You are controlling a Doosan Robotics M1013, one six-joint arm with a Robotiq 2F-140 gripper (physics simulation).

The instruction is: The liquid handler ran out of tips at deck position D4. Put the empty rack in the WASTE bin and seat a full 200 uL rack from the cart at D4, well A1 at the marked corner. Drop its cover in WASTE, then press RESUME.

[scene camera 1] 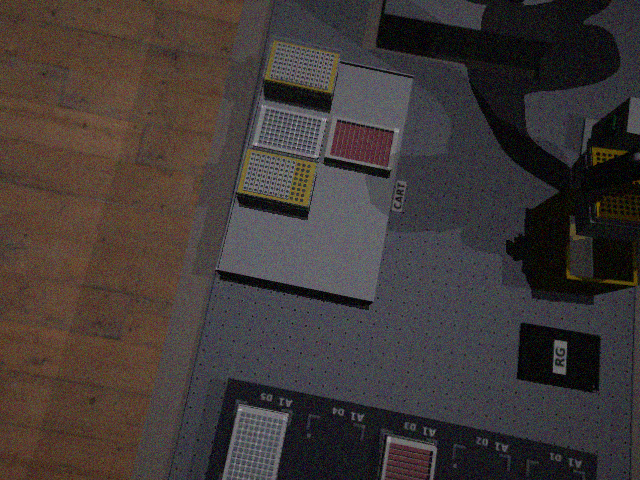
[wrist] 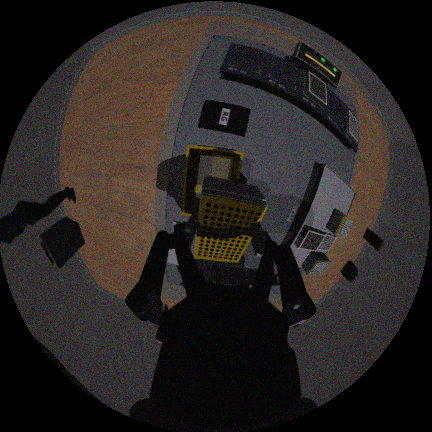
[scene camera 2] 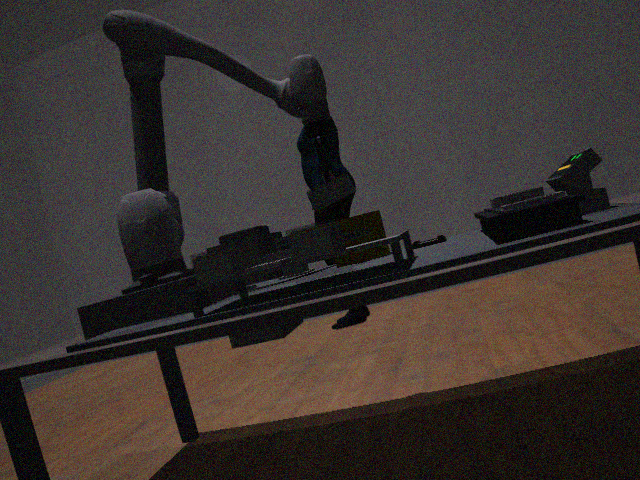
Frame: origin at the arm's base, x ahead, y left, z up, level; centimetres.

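Seen in the pictures: gripper, fingertip midpoint: [scene camera 1: 606, 196] [wrist: 223, 220] [scene camera 2: 332, 195]; arm's base, origin of the base link: [scene camera 2: 162, 283].
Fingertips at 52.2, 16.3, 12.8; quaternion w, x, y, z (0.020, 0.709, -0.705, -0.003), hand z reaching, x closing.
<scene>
Pixels of each thing's top centre, then the offset from my fingertips to it, as dx, dy, dz. "pt": a spot on its surface instead.
- empty yellow tip rack, middle of its top: [wrist: 224, 239] [scene camera 1: 628, 184] [scene camera 2: 327, 178] -0.1, +0.1, +5.5
- yellow-rimmed WASTE bin, middle of its top: [scene camera 1: 600, 235] [wrist: 209, 184] [scene camera 2: 353, 216] +4.3, +3.3, -7.6
- cart, middle of its top: [scene camera 1: 319, 167] [scene camera 2: 304, 257] [wrist: 324, 229] -6.3, -45.1, -14.5
- full yellow rack, middle of its top: [scene camera 1: 302, 63] [scene camera 2: 219, 248] [wrist: 319, 268] -23.2, -49.8, -8.0
- partly used yellow rack, middle of its top: [scene camera 1: 277, 175] [scene camera 2: 312, 224] [wrist: 345, 228] -1.8, -52.5, -8.0
- white rack, middle of its top: [scene camera 1: 290, 131] [scene camera 2: 271, 262] [wrist: 326, 242] -12.5, -51.1, -13.6
- white plate, middle of its top: [scene camera 1: 255, 449] [scene camera 2: 531, 198] [wrist: 353, 125] +43.3, -52.2, -14.1
- black RG block, middle of its top: [scene camera 1: 561, 357] [scene camera 2: 428, 239] [wrist: 224, 115] +24.5, +1.9, -19.7
- status display, surface spot: [scene camera 2: 573, 167] pt +58.3, -39.1, -9.8
My gripper [wrist: 223, 220] is shut on the empty yellow tip rack [scene camera 1: 617, 207] [wrist: 230, 212], whose open holes face up. The rack is over or beside the near part of the yellow-rimmed WASTE bin [scene camera 1: 602, 281] [wrist: 188, 180]; its exact height is unclear. In scene camera 2 the fingers are hidden behind the bin [scene camera 2: 369, 227]. Deck position D4 [scene camera 1: 336, 446] is bare between its corner marks. On the cart [scene camera 1: 305, 253] [wrist: 330, 185] stand a full yellow rack [scene camera 1: 302, 67] and a partly used yellow rack [scene camera 1: 276, 175]. Whether either has a cover is unclear.
A white rack [scene camera 1: 290, 130] and a red-filled rack [scene camera 1: 363, 143] also stand on the cart. A white plate [scene camera 1: 256, 444] is at D5 and a red-filled rack [scene camera 1: 408, 459] at D3. A black RG block [scene camera 1: 581, 356] [wrist: 237, 120] lies near the bin. The status display [scene camera 2: 573, 167] [wrist: 319, 64] shows green and amber lights.
</scene>
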